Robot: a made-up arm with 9 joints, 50 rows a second.
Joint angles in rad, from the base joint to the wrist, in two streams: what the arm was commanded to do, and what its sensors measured. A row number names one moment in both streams.
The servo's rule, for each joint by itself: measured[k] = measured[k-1] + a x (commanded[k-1-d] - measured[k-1]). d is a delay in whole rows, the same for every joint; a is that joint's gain. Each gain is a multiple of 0.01, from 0.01 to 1. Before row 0 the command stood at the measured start. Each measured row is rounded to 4 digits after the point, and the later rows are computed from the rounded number. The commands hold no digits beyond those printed.
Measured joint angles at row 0: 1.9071 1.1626 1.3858 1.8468 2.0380 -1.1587 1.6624 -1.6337 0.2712
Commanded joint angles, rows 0 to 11: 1.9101 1.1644 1.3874 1.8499 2.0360 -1.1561 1.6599 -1.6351 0.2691; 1.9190 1.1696 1.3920 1.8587 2.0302 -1.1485 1.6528 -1.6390 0.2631; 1.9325 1.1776 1.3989 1.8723 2.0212 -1.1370 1.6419 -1.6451 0.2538; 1.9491 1.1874 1.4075 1.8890 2.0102 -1.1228 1.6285 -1.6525 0.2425; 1.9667 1.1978 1.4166 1.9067 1.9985 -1.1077 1.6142 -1.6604 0.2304; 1.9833 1.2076 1.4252 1.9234 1.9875 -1.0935 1.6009 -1.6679 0.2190; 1.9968 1.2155 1.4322 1.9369 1.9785 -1.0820 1.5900 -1.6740 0.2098; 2.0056 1.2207 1.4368 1.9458 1.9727 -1.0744 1.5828 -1.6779 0.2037; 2.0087 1.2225 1.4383 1.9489 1.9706 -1.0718 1.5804 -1.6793 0.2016; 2.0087 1.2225 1.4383 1.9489 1.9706 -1.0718 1.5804 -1.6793 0.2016; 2.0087 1.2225 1.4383 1.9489 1.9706 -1.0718 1.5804 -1.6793 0.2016; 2.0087 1.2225 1.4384 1.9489 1.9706 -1.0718 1.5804 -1.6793 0.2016
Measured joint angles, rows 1 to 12: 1.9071 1.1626 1.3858 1.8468 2.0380 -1.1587 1.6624 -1.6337 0.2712; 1.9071 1.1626 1.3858 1.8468 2.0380 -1.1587 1.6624 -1.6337 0.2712; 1.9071 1.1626 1.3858 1.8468 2.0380 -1.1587 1.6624 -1.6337 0.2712; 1.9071 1.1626 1.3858 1.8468 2.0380 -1.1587 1.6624 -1.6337 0.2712; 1.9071 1.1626 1.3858 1.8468 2.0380 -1.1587 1.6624 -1.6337 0.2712; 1.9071 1.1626 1.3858 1.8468 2.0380 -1.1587 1.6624 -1.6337 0.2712; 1.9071 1.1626 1.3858 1.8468 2.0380 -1.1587 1.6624 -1.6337 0.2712; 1.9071 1.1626 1.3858 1.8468 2.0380 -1.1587 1.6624 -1.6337 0.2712; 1.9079 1.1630 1.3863 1.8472 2.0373 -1.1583 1.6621 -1.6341 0.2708; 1.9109 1.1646 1.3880 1.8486 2.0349 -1.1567 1.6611 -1.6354 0.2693; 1.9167 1.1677 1.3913 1.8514 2.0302 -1.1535 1.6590 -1.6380 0.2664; 1.9254 1.1724 1.3962 1.8559 2.0234 -1.1486 1.6556 -1.6419 0.2619
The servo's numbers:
d 8
a 0.27 0.24 0.30 0.12 0.34 0.16 0.11 0.27 0.19

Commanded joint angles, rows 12 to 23: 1.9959 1.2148 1.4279 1.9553 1.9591 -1.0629 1.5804 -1.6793 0.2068; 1.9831 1.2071 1.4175 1.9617 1.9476 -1.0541 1.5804 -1.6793 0.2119; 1.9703 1.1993 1.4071 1.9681 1.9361 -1.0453 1.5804 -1.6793 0.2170; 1.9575 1.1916 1.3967 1.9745 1.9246 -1.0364 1.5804 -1.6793 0.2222; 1.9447 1.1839 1.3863 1.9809 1.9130 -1.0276 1.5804 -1.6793 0.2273; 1.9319 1.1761 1.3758 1.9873 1.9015 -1.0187 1.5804 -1.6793 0.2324; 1.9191 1.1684 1.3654 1.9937 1.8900 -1.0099 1.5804 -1.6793 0.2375; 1.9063 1.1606 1.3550 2.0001 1.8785 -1.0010 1.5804 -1.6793 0.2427; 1.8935 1.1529 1.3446 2.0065 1.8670 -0.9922 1.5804 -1.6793 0.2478; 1.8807 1.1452 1.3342 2.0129 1.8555 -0.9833 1.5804 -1.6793 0.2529; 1.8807 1.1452 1.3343 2.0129 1.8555 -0.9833 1.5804 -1.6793 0.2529; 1.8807 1.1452 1.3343 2.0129 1.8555 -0.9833 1.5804 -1.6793 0.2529
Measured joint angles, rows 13 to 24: 1.9366 1.1785 1.4023 1.8620 2.0149 -1.1421 1.6510 -1.6469 0.2559; 1.9492 1.1855 1.4092 1.8694 2.0056 -1.1343 1.6455 -1.6526 0.2489; 1.9621 1.1927 1.4161 1.8775 1.9964 -1.1259 1.6394 -1.6584 0.2415; 1.9738 1.1994 1.4223 1.8857 1.9883 -1.1177 1.6332 -1.6637 0.2343; 1.9832 1.2049 1.4271 1.8933 1.9823 -1.1104 1.6274 -1.6679 0.2281; 1.9901 1.2091 1.4305 1.9000 1.9783 -1.1042 1.6222 -1.6710 0.2231; 1.9951 1.2123 1.4328 1.9059 1.9757 -1.0990 1.6176 -1.6732 0.2190; 1.9988 1.2147 1.4345 1.9111 1.9740 -1.0946 1.6135 -1.6748 0.2157; 1.9980 1.2147 1.4325 1.9164 1.9689 -1.0895 1.6099 -1.6760 0.2140; 1.9940 1.2129 1.4280 1.9218 1.9617 -1.0838 1.6067 -1.6769 0.2136; 1.9876 1.2096 1.4217 1.9274 1.9530 -1.0776 1.6038 -1.6775 0.2142; 1.9795 1.2053 1.4142 1.9331 1.9433 -1.0710 1.6012 -1.6780 0.2157
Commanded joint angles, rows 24 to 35: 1.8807 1.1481 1.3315 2.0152 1.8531 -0.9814 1.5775 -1.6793 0.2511; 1.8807 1.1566 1.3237 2.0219 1.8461 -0.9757 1.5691 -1.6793 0.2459; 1.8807 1.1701 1.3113 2.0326 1.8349 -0.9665 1.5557 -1.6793 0.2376; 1.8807 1.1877 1.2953 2.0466 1.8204 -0.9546 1.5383 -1.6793 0.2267; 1.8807 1.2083 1.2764 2.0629 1.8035 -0.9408 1.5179 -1.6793 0.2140; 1.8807 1.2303 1.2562 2.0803 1.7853 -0.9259 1.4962 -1.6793 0.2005; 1.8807 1.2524 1.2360 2.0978 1.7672 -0.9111 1.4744 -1.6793 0.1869; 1.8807 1.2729 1.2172 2.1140 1.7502 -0.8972 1.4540 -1.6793 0.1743; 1.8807 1.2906 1.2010 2.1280 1.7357 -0.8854 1.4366 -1.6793 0.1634; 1.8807 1.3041 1.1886 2.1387 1.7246 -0.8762 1.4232 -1.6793 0.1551; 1.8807 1.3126 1.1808 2.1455 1.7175 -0.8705 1.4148 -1.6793 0.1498; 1.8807 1.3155 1.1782 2.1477 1.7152 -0.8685 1.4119 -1.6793 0.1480
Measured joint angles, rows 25 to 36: 1.9701 1.2002 1.4058 1.9388 1.9330 -1.0641 1.5989 -1.6784 0.2179; 1.9598 1.1944 1.3968 1.9446 1.9223 -1.0568 1.5969 -1.6786 0.2207; 1.9488 1.1882 1.3874 1.9505 1.9113 -1.0493 1.5951 -1.6788 0.2239; 1.9373 1.1816 1.3777 1.9565 1.9001 -1.0416 1.5935 -1.6789 0.2275; 1.9255 1.1747 1.3678 1.9625 1.8888 -1.0337 1.5921 -1.6790 0.2314; 1.9134 1.1676 1.3577 1.9685 1.8775 -1.0256 1.5908 -1.6791 0.2355; 1.9046 1.1622 1.3507 1.9738 1.8700 -1.0188 1.5897 -1.6792 0.2388; 1.8981 1.1581 1.3458 1.9785 1.8651 -1.0131 1.5887 -1.6792 0.2415; 1.8934 1.1557 1.3415 1.9829 1.8610 -1.0080 1.5875 -1.6792 0.2433; 1.8900 1.1559 1.3362 1.9876 1.8559 -1.0028 1.5855 -1.6792 0.2438; 1.8875 1.1593 1.3287 1.9930 1.8488 -0.9970 1.5822 -1.6792 0.2426; 1.8857 1.1661 1.3187 1.9994 1.8391 -0.9902 1.5774 -1.6792 0.2396
